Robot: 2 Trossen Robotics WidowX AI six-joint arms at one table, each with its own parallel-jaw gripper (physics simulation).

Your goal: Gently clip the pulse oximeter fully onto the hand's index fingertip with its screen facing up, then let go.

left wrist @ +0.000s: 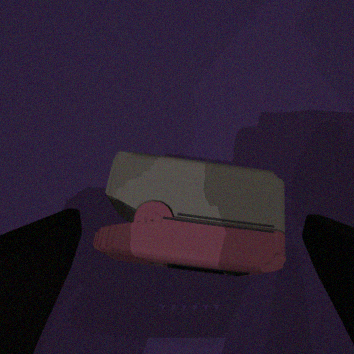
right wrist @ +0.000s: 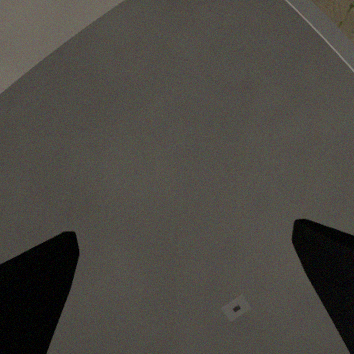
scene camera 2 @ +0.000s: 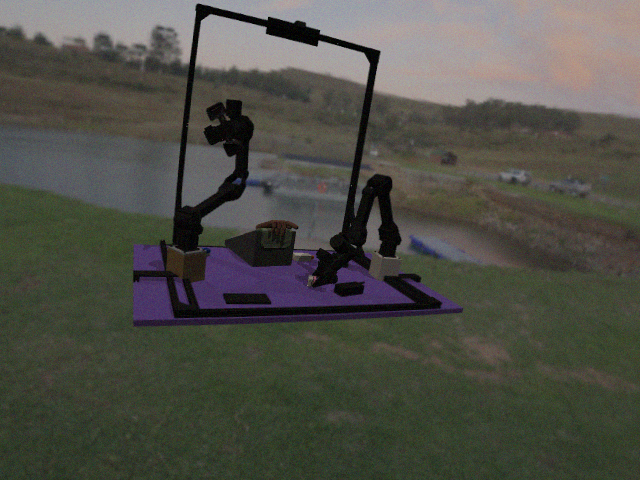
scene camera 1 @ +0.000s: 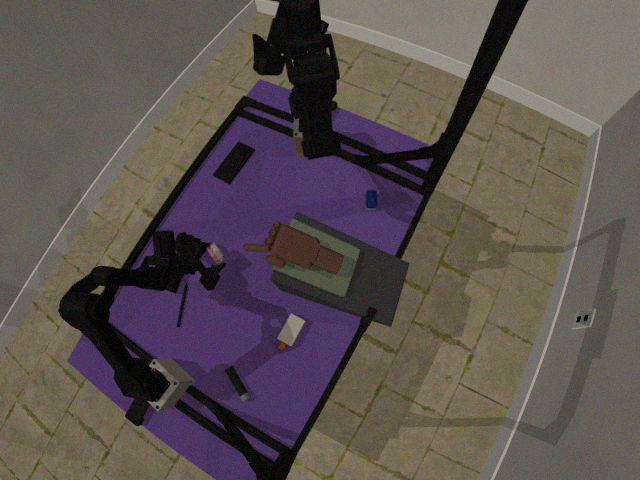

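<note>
The pulse oximeter, with a pink half and a whitish half, lies on its side on the purple mat; its screen does not show. My left gripper is open, with a fingertip on either side of the oximeter and gaps to both in the left wrist view. The brown hand rests on a green pad over a dark wedge. Its index finger points toward the oximeter, apart from it. My right gripper is open and empty, raised high and facing a wall.
A black slab, a blue object, a white box with an orange end, a black cylinder and a thin black stick lie about. Black frame bars edge the mat, with an upright at one side.
</note>
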